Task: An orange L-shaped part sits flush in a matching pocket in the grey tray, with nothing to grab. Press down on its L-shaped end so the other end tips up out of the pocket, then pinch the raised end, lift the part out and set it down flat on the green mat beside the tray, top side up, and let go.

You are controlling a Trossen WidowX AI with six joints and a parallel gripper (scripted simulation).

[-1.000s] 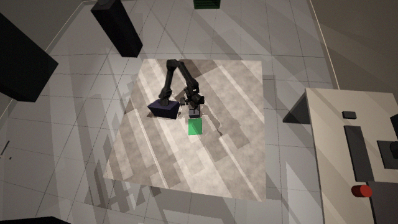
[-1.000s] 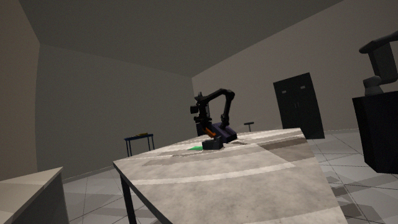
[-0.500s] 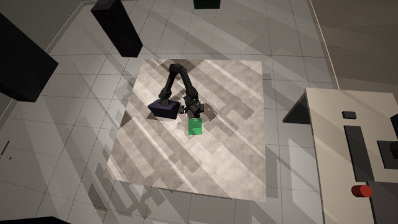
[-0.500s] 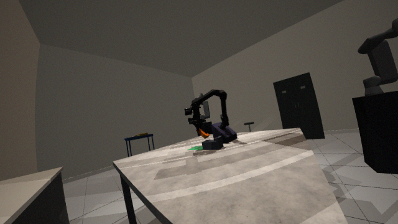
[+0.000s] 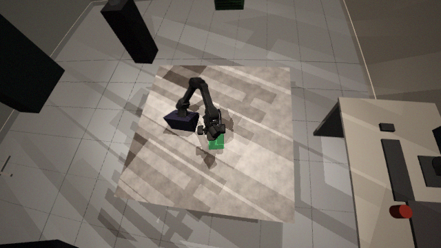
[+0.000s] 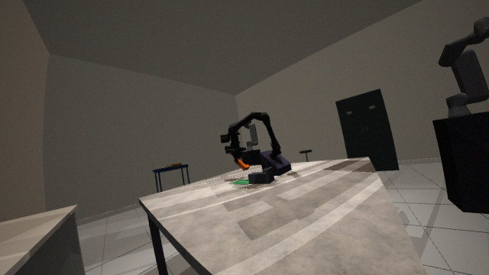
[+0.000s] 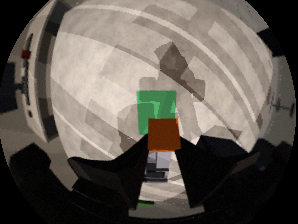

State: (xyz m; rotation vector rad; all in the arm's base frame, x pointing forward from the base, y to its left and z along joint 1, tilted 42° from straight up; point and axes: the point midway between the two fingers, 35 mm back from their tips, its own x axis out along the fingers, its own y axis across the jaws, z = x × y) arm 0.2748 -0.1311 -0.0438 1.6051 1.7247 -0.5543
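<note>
My gripper tip is 17 cm above the green mat and 2 cm to the right of it. The rest, counted from my gripper tip: orange L-shaped part (3 cm to the left, 3 cm below, 2 cm behind).
</note>
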